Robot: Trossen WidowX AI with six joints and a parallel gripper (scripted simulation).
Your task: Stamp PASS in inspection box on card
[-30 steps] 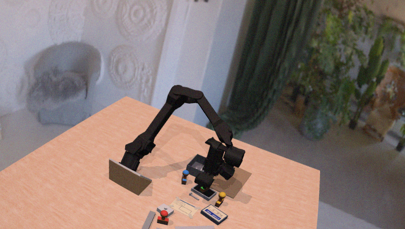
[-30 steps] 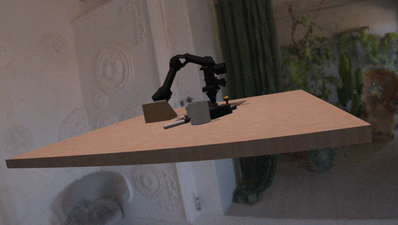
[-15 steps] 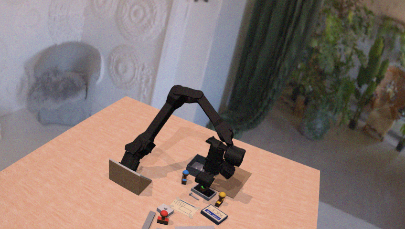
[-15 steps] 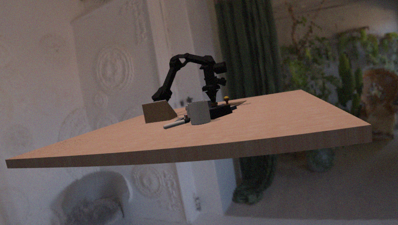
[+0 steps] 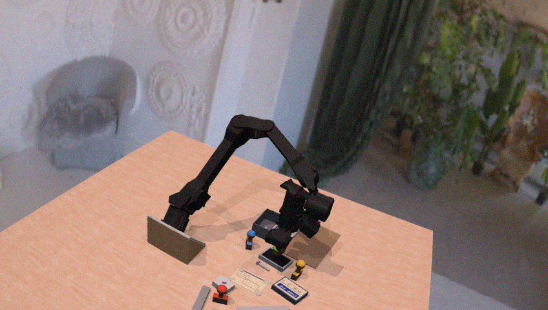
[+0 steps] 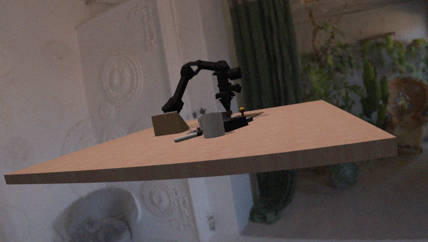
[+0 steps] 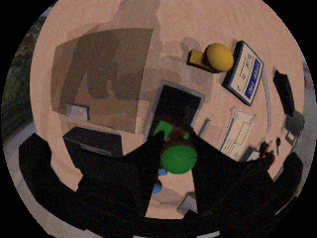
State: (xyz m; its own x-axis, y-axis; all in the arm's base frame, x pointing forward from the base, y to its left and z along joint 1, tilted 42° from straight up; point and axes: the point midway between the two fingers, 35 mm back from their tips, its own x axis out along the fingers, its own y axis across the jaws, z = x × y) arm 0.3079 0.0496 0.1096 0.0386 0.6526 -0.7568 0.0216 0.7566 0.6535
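The dark flat pad is 5 cm below my gripper tip. Round my gripper tip: blue-knobbed stamp 10 cm behind, 4 cm below, 2 cm to the left; then green-knobbed stamp right at my gripper tip; then yellow-knobbed stamp 8 cm ahead, 4 cm below, 3 cm to the right.
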